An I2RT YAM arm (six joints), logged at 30 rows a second.
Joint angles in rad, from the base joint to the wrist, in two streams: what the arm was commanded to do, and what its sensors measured. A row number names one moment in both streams.
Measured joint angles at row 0: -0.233 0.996 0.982 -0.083 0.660 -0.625
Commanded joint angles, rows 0 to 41: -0.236 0.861 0.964 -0.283 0.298 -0.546; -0.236 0.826 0.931 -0.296 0.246 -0.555; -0.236 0.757 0.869 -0.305 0.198 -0.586; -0.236 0.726 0.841 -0.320 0.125 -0.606; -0.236 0.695 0.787 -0.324 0.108 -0.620; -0.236 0.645 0.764 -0.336 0.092 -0.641; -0.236 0.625 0.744 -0.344 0.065 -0.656; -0.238 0.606 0.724 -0.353 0.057 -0.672; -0.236 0.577 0.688 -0.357 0.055 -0.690; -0.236 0.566 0.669 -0.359 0.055 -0.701; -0.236 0.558 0.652 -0.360 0.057 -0.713; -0.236 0.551 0.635 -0.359 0.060 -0.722; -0.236 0.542 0.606 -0.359 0.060 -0.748; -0.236 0.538 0.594 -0.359 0.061 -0.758; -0.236 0.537 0.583 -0.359 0.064 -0.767; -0.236 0.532 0.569 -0.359 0.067 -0.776; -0.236 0.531 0.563 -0.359 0.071 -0.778; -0.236 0.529 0.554 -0.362 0.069 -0.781; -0.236 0.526 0.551 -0.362 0.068 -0.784; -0.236 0.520 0.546 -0.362 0.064 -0.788; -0.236 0.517 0.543 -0.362 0.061 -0.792; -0.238 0.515 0.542 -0.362 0.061 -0.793; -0.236 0.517 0.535 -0.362 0.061 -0.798; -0.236 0.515 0.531 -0.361 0.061 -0.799; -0.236 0.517 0.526 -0.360 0.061 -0.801; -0.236 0.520 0.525 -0.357 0.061 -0.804; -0.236 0.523 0.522 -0.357 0.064 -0.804; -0.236 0.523 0.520 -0.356 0.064 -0.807; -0.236 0.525 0.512 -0.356 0.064 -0.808; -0.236 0.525 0.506 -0.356 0.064 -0.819; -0.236 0.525 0.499 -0.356 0.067 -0.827; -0.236 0.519 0.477 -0.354 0.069 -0.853; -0.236 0.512 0.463 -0.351 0.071 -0.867; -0.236 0.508 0.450 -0.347 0.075 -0.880; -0.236 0.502 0.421 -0.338 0.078 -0.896; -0.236 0.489 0.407 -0.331 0.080 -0.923; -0.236 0.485 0.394 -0.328 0.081 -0.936; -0.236 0.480 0.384 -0.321 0.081 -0.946; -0.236 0.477 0.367 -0.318 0.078 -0.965; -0.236 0.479 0.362 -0.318 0.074 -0.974; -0.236 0.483 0.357 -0.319 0.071 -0.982; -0.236 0.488 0.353 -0.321 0.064 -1.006
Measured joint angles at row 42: -0.234 0.492 0.363 -0.348 0.077 -0.939
